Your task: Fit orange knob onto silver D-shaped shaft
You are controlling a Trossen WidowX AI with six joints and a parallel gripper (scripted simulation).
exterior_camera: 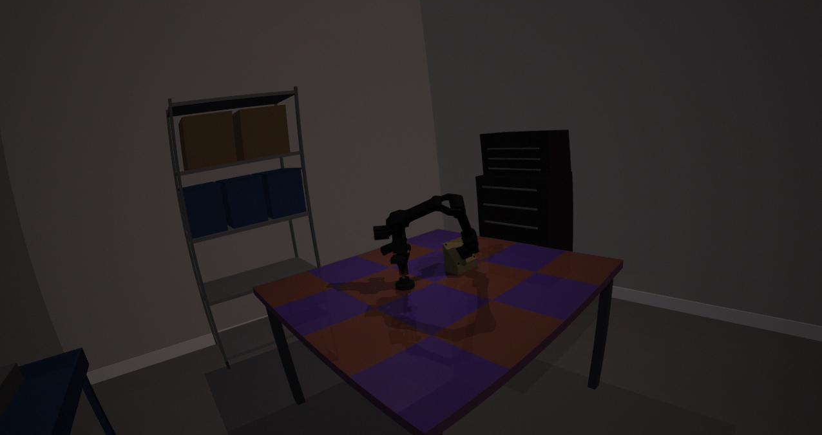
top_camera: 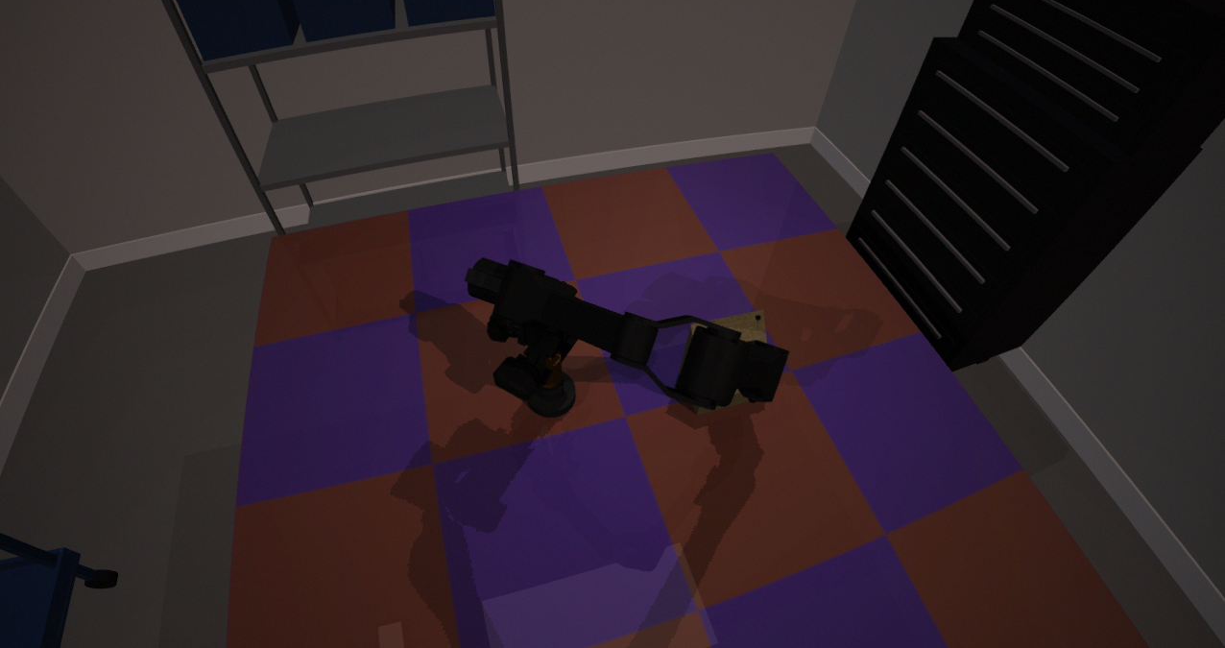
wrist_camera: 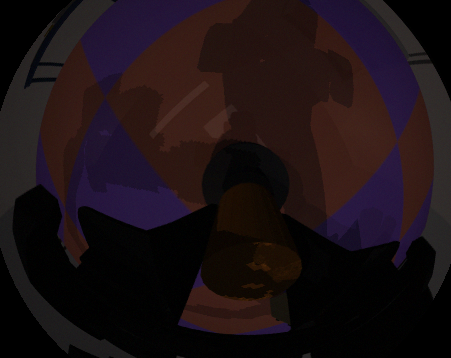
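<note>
Now: gripper tip 3 cm below the orange knob. Round my gripper tip: dark round pedestal 4 cm below.
</note>
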